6 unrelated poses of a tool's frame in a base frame.
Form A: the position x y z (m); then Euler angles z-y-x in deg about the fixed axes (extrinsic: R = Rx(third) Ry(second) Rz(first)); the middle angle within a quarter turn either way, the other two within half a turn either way.
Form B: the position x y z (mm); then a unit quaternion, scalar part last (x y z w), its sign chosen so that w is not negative. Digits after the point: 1 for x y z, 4 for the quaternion.
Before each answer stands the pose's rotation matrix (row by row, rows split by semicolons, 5 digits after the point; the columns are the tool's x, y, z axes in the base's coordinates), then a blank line. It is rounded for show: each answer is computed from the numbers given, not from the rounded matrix.
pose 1, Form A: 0.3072, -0.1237, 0.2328, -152.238, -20.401, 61.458
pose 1, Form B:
-0.82939 0.43658 -0.34859; 0.04841 -0.56544 -0.82337; -0.55657 -0.69976 0.44783

307.2, -123.7, 232.8, 0.2684, 0.4517, -0.8430, 0.1151
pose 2, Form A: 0.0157, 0.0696, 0.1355, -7.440, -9.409, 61.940
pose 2, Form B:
0.97824 0.12775 -0.16348; -0.20396 0.44776 -0.87058; -0.03801 0.88498 0.46407

15.7, 69.6, 135.5, 0.5163, -0.0369, -0.0976, 0.8500
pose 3, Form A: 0.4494, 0.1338, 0.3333, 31.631, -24.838, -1.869
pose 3, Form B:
0.77268 -0.47593 -0.42005; 0.53583 0.84381 0.02960; 0.34036 -0.24795 0.90702

449.4, 133.8, 333.3, -0.0739, -0.2025, 0.2695, 0.9386
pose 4, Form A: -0.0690, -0.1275, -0.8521, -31.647, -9.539, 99.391
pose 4, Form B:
0.83953 0.51743 -0.16572; -0.05357 -0.22469 -0.97296; -0.54067 0.82570 -0.16091

-69.0, -127.5, -852.1, 0.7458, 0.1555, -0.2368, 0.6029
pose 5, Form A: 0.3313, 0.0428, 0.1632, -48.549, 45.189, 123.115
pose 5, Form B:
0.46654 0.52824 0.70944; 0.80283 0.08372 -0.59030; -0.37121 0.84496 -0.38503

331.3, 42.8, 163.2, 0.6648, 0.5006, 0.1272, 0.5397
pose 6, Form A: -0.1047, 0.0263, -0.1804, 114.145, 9.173, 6.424
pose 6, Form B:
-0.40382 -0.90084 0.15942; 0.89949 -0.42275 -0.11045; 0.16690 0.09879 0.98101

-104.7, 26.3, -180.4, 0.0974, -0.0035, 0.8378, 0.5372
